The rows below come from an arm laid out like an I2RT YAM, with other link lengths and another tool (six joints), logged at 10 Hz.
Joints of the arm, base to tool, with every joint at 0 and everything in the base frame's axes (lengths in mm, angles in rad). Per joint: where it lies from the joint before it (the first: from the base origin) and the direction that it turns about. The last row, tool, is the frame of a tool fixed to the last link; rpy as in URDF.
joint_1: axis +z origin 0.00 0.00 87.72
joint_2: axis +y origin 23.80 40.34 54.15
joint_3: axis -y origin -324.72 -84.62 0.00
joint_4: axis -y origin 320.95 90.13 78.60
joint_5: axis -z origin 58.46 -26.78 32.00
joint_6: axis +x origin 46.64 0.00 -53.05
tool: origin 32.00 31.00 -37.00 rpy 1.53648 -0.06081 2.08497
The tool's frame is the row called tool.
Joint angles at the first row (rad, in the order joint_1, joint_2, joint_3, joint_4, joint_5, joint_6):
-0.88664 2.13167 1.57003 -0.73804 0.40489 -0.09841
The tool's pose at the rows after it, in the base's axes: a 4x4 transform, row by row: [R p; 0 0 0 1], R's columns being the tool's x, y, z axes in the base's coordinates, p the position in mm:
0.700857 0.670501 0.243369 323.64; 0.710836 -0.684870 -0.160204 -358.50; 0.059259 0.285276 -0.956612 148.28; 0 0 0 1
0.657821 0.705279 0.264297 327.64; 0.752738 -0.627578 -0.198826 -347.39; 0.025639 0.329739 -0.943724 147.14; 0 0 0 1
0.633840 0.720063 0.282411 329.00; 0.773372 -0.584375 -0.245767 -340.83; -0.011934 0.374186 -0.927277 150.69; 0 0 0 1
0.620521 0.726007 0.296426 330.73; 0.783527 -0.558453 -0.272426 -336.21; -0.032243 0.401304 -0.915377 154.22; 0 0 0 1
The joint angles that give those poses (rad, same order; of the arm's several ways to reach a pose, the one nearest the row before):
-0.85607 2.10768 1.49685 -0.64351 0.43334 -0.13326
-0.82825 2.06725 1.43216 -0.55179 0.45033 -0.17582
-0.81049 2.02758 1.38335 -0.47861 0.47392 -0.20402
-0.79790 2.00289 1.35731 -0.43925 0.48642 -0.21720

